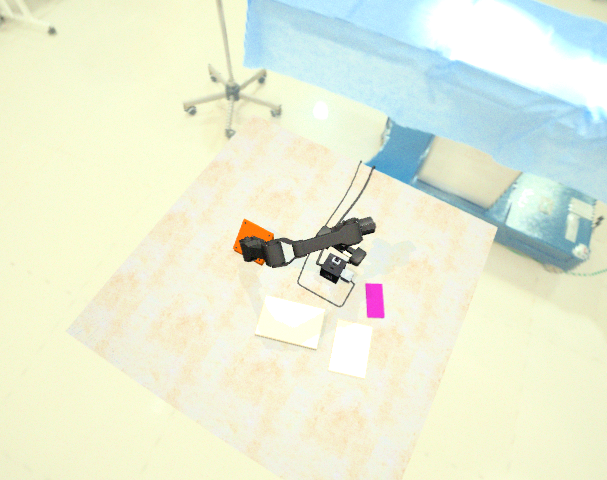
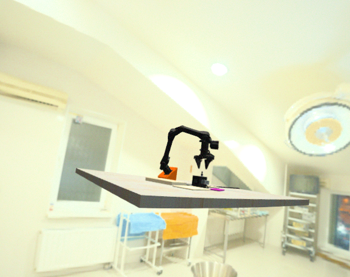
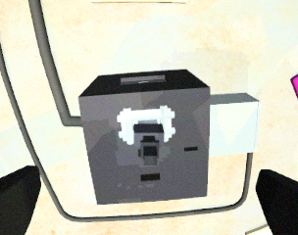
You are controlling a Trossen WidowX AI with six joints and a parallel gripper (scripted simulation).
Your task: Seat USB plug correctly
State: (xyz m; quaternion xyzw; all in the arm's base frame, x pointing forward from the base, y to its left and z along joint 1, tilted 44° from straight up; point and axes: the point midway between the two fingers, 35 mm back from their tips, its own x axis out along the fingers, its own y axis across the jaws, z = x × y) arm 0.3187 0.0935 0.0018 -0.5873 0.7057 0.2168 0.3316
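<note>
My gripper tip is 40 mm above the USB plug. Also, from my gripper tip: magenta card 200 mm ahead, 60 mm to the right, 130 mm below.
</note>
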